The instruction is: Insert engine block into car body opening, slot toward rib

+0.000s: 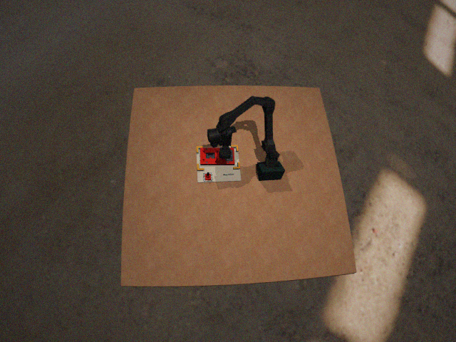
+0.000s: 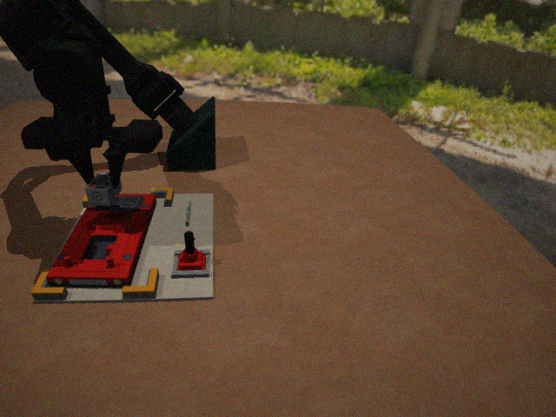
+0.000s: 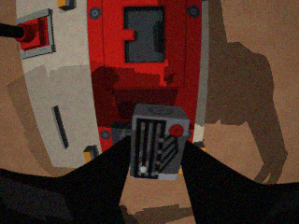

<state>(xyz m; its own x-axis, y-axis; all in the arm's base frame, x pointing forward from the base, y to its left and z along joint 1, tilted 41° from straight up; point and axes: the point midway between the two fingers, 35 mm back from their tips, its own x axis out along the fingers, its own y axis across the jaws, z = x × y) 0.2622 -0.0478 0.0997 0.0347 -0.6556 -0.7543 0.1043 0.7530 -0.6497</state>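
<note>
My gripper tip is 60 mm above the grey plate, 40 mm to the right of it and 40 mm short of it. The rest, counted from my gripper tip: grey engine block 10 mm below.
</note>
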